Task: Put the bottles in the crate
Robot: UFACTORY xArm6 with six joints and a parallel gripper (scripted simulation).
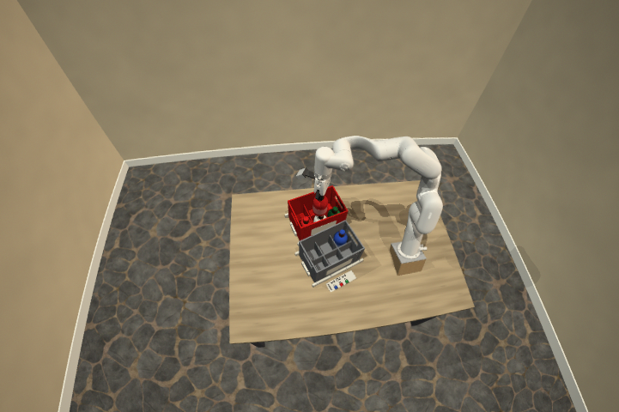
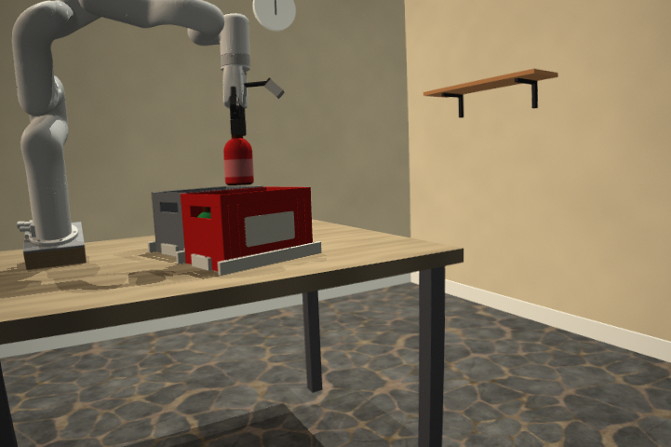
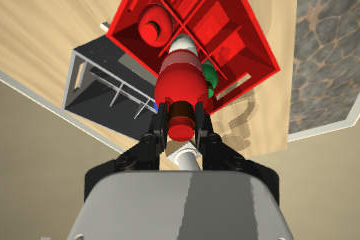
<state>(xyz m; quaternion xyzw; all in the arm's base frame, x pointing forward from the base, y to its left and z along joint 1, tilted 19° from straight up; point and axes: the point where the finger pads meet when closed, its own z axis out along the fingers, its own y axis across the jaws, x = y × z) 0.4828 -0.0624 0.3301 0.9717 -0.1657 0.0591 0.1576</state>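
The grey crate lies 7 cm behind my hand, 19 cm to the left of it and 25 cm below it. The rest, counted from my hand: green-label bottle (9 cm behind, 3 cm to the right, 25 cm below); then white-label bottle (1 cm behind, 25 cm below); then red crate (1 cm ahead, 4 cm to the right, 25 cm below).
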